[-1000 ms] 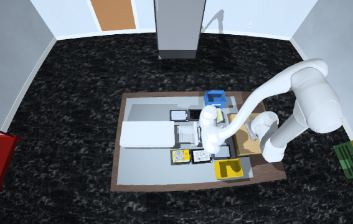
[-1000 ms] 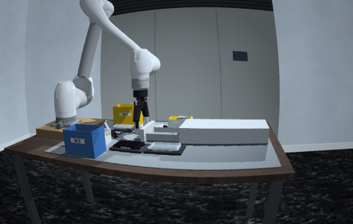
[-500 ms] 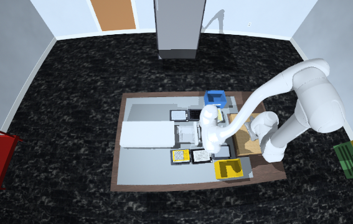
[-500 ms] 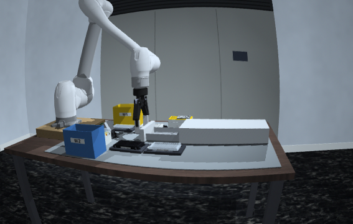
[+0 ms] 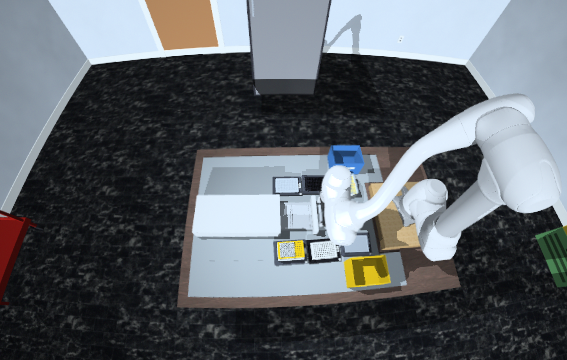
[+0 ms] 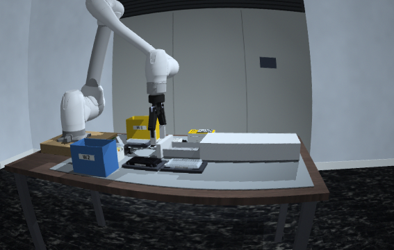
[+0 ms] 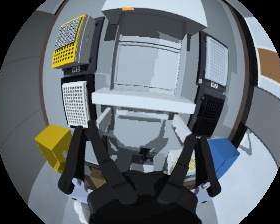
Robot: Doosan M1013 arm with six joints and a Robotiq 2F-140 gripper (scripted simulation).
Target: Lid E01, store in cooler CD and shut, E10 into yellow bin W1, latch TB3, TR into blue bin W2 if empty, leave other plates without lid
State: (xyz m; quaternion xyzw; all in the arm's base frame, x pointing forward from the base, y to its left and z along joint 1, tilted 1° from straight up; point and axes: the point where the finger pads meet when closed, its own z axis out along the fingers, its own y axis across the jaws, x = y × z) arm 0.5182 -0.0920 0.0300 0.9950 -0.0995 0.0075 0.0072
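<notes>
Right now the grey plate lid is 15 cm behind my hand, 19 cm to the left of it and 6 cm below it. Also, from my hand: black nest (3 cm ahead, 18 cm to the left, 7 cm below); then white well plate (3 cm ahead, 18 cm to the left, 5 cm below); then drawer (13 cm ahead, 3 cm to the right, 5 cm below).
</notes>
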